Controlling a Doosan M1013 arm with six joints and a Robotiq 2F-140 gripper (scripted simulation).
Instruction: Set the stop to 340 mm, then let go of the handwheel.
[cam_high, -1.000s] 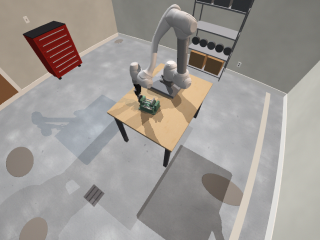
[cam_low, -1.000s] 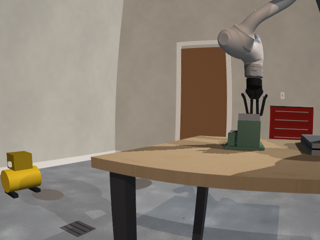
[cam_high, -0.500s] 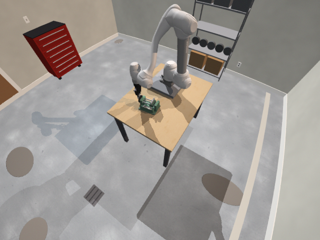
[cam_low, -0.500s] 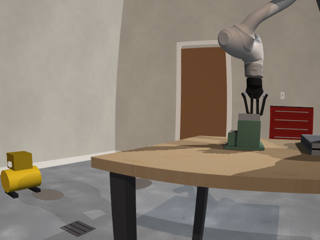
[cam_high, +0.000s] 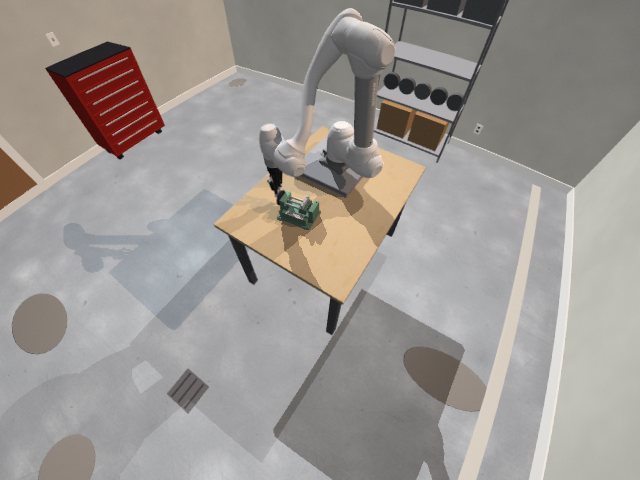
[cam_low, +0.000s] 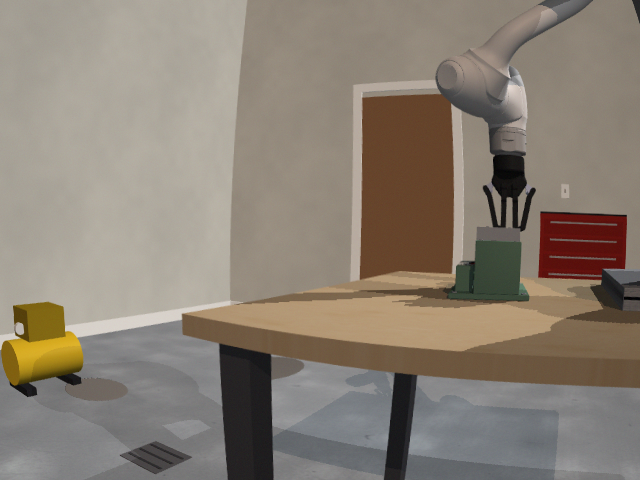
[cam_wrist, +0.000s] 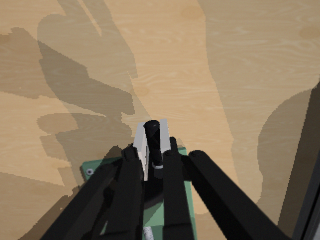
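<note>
My gripper is now 2 cm above the black handwheel handle and 1 cm to the right of it. The rest, counted from my hand: grey stop block (19 cm to the left, 2 cm behind, 1 cm above).
</note>
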